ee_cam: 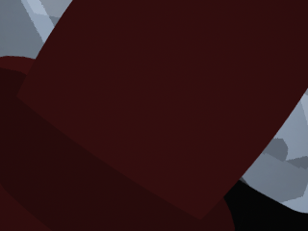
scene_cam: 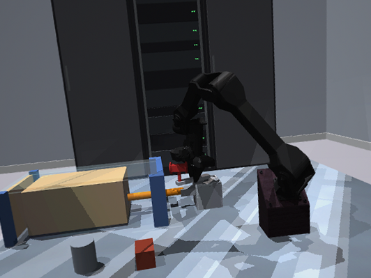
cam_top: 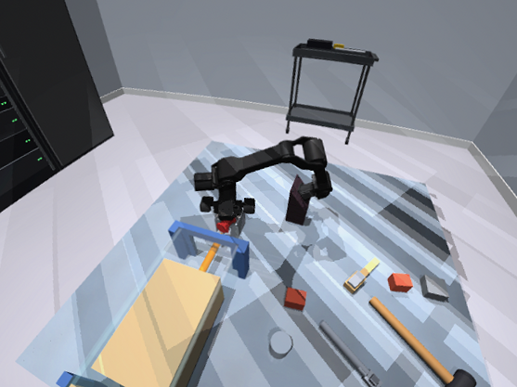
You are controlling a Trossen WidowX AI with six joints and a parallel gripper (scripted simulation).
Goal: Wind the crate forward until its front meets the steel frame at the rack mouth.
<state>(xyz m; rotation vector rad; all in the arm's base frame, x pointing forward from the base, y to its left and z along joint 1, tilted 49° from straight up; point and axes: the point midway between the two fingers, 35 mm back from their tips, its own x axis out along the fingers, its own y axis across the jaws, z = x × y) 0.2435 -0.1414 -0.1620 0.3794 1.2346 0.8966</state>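
My gripper tip is now 2 cm below the crank handle, 1 cm to the right of it and 1 cm short of it. Also, from my gripper tip: red knob: 5 cm ahead, 5 cm above, 2 cm to the left; grey winch: 6 cm below, 6 cm behind, 3 cm to the right; frame: 11 cm ahead, 1 cm above.
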